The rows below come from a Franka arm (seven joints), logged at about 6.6 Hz.
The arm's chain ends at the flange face. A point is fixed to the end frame.
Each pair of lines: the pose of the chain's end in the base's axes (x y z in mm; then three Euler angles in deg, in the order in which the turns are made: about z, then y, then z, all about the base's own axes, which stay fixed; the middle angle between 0 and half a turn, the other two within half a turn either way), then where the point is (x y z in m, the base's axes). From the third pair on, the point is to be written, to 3 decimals.
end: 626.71 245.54 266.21 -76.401 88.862 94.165
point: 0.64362 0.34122 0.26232
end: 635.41 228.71 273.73 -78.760 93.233 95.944
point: 0.64961 0.32438 0.26366
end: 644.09 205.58 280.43 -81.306 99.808 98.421
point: 0.655 0.300 0.261
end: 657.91 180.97 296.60 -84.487 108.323 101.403
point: 0.664 0.273 0.265
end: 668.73 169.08 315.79 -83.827 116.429 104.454
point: 0.672 0.256 0.272
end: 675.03 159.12 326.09 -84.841 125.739 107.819
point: 0.675 0.238 0.269
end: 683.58 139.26 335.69 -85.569 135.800 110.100
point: 0.684 0.208 0.267
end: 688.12 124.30 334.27 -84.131 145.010 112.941
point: 0.690 0.182 0.256
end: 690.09 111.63 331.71 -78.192 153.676 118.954
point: 0.693 0.156 0.245
